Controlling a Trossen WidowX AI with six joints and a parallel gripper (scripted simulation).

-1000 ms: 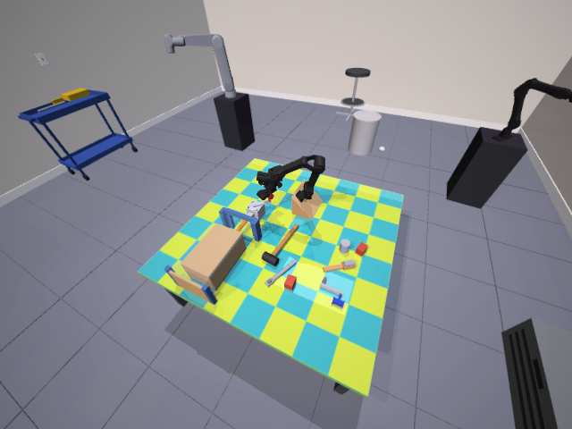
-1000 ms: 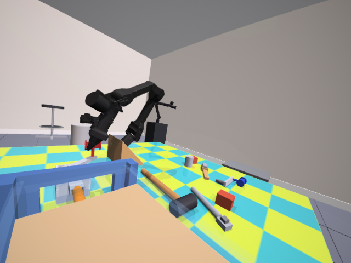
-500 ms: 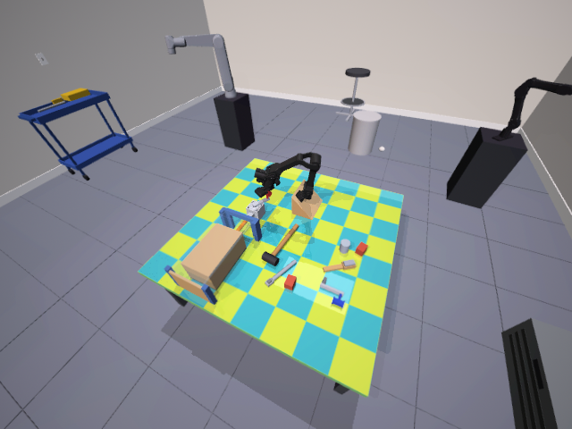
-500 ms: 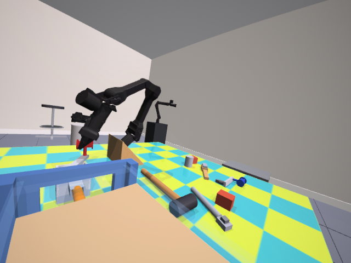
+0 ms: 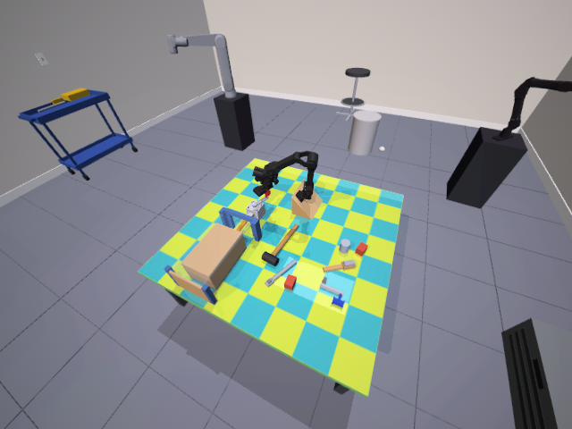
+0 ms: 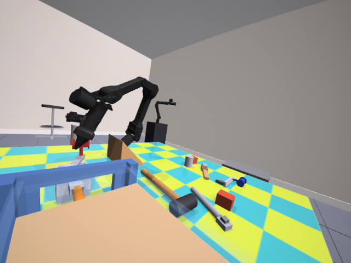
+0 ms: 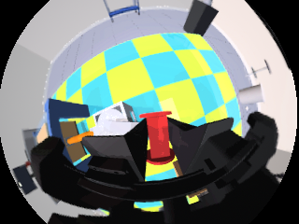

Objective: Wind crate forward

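My gripper tip is 40 mm short of the winch handle, 10 mm to the right of it and 30 mm above it. The rest, counted from my gripper tip: brush (230 mm ahead, 640 mm to the left, 110 mm below); red grip (20 mm to the left); grey winch (80 mm ahead, 20 mm to the right, 100 mm below).
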